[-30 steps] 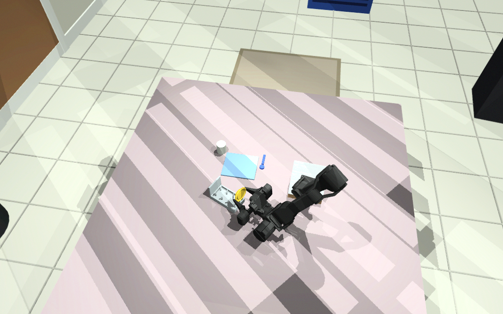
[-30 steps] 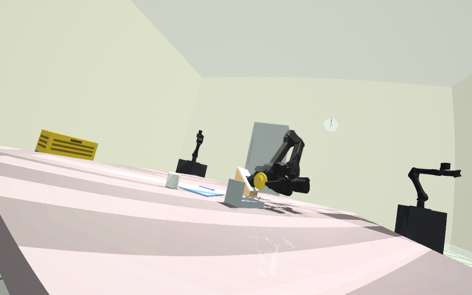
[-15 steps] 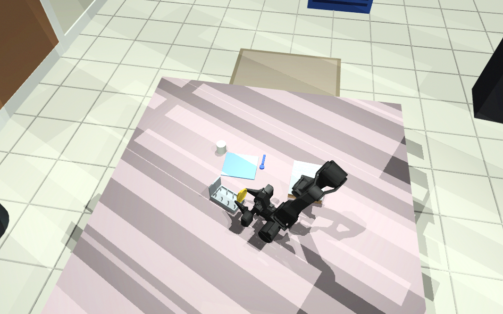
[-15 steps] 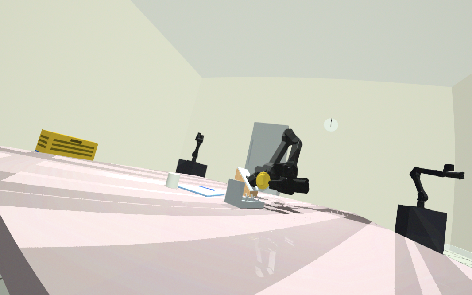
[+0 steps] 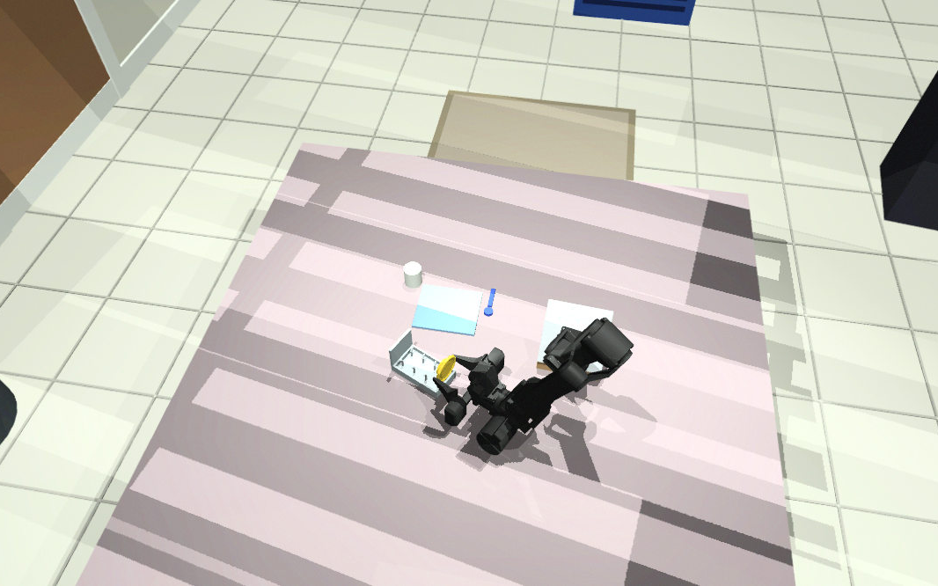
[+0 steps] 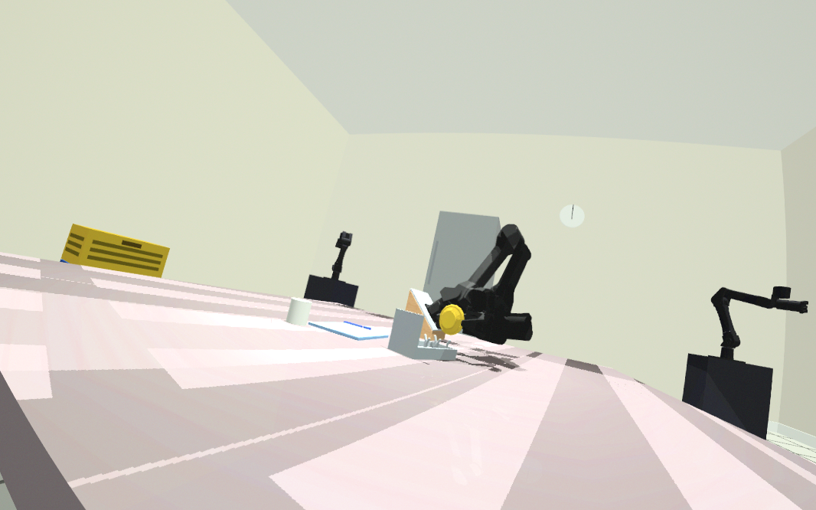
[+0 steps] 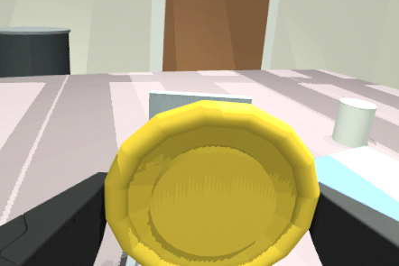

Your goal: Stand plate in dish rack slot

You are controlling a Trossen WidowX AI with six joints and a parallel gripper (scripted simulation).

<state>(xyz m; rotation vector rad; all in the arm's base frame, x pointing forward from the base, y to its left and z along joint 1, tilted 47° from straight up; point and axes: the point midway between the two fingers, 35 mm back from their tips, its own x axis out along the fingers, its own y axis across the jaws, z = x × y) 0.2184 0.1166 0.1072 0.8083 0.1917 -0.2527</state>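
Now: gripper tip 5 cm short of the grey dish rack, 5 cm above it and 2 cm to the left of it. Round my gripper tip: yellow plate 1 cm behind; then white cup 27 cm to the right, 17 cm ahead, 5 cm below.
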